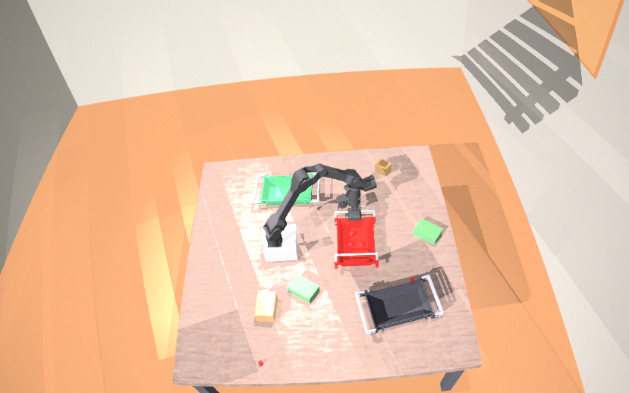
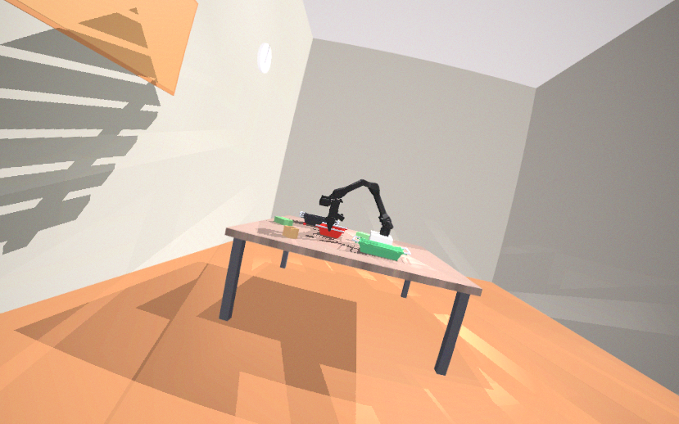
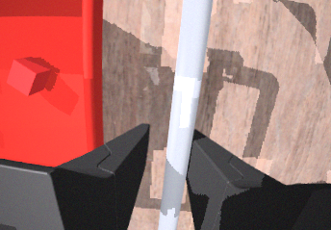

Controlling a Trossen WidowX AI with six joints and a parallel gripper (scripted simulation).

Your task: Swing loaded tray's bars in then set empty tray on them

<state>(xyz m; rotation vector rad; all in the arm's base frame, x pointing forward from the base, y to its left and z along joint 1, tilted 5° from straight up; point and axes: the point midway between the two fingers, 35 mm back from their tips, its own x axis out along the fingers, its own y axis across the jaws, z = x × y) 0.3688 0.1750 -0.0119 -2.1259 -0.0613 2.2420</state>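
My gripper tip is 330 mm past the green tray and 180 mm to the right of it. The rest, counted from my gripper tip: small tan box 320 mm to the left, 170 mm ahead, 30 mm below; then red cube 740 mm to the right, 410 mm behind, 30 mm below.
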